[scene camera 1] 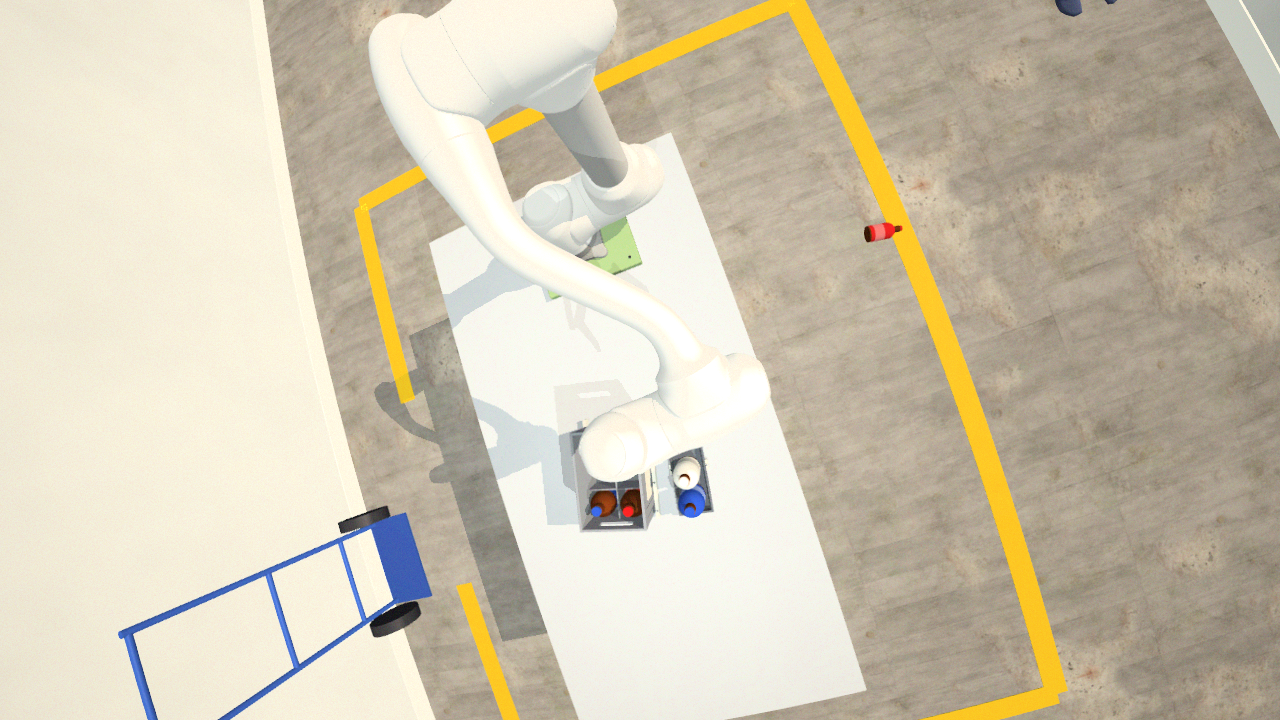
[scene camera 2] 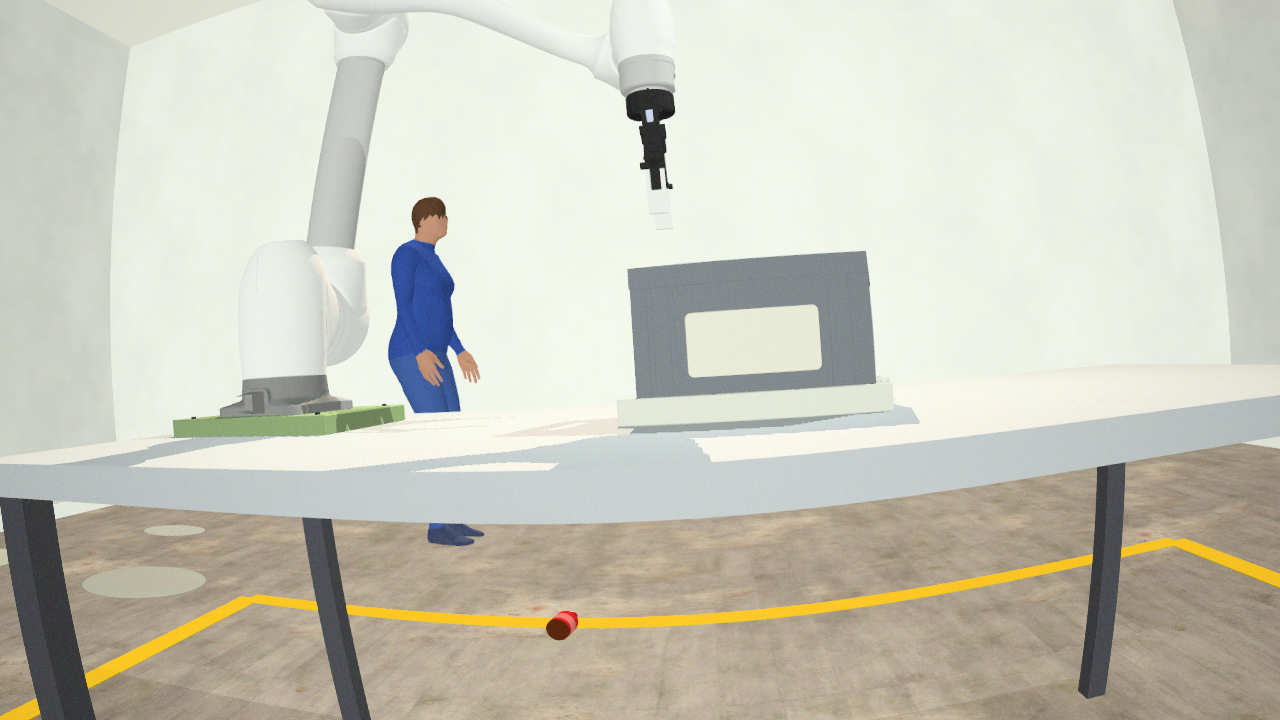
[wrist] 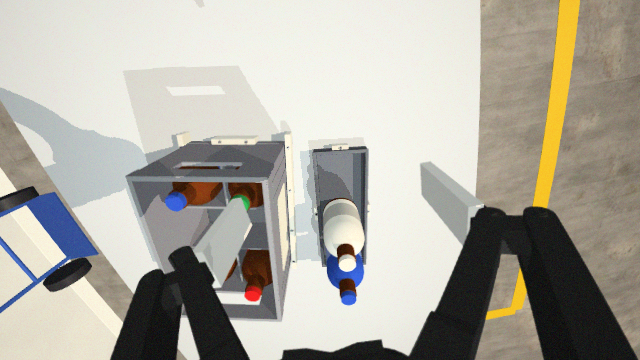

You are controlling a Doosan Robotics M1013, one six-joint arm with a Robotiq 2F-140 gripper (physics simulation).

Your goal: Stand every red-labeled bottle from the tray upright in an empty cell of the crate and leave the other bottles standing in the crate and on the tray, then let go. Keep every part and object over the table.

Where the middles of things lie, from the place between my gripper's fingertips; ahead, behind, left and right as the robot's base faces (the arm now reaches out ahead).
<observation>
My hand is 60 mm short of the green-capped bottle point(wrist: 251, 193), 130 mm to the left of it and 190 mm above it. Also, from my hand: pale rail point(scene camera 2: 793, 403): 120 mm ahead, 290 mm to the right, 260 mm below; white bottle point(scene camera 1: 686, 473): 180 mm ahead, 10 mm to the left, 190 mm below; blue bottle point(scene camera 1: 691, 503): 260 mm ahead, 190 mm below.
</observation>
